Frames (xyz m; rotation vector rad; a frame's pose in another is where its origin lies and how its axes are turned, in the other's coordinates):
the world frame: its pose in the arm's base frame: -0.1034 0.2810 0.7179 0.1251 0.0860 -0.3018
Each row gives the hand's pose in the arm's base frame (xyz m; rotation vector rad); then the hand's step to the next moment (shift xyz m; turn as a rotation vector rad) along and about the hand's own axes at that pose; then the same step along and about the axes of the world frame.
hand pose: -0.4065 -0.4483 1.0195 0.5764 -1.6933 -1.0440
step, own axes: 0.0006 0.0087 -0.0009 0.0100 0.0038 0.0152
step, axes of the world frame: -0.0004 0.0048 0.0073 -0.0171 -0.0048 0.0056
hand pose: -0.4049 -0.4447 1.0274 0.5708 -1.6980 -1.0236
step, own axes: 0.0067 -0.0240 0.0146 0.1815 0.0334 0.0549
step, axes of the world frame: -0.0120 -0.0195 -0.0177 -0.0895 -0.1188 0.1223
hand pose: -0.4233 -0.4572 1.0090 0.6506 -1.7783 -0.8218
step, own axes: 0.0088 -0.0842 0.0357 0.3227 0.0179 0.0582
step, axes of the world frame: -0.0089 -0.0654 -0.0639 -0.1093 -0.2347 0.2020
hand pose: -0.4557 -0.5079 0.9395 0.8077 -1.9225 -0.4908
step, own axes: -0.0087 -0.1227 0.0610 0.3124 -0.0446 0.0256
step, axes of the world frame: 0.0241 -0.0910 -0.0999 -0.0453 -0.2567 0.1798
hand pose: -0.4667 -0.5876 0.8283 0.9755 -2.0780 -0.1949
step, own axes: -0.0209 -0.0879 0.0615 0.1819 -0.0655 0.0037
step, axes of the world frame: 0.0389 -0.0605 -0.0823 0.0114 -0.1650 0.1001
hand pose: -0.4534 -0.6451 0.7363 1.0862 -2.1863 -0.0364
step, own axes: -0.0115 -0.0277 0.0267 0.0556 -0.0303 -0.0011
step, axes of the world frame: 0.0164 -0.0174 -0.0323 0.0134 -0.0538 0.0305
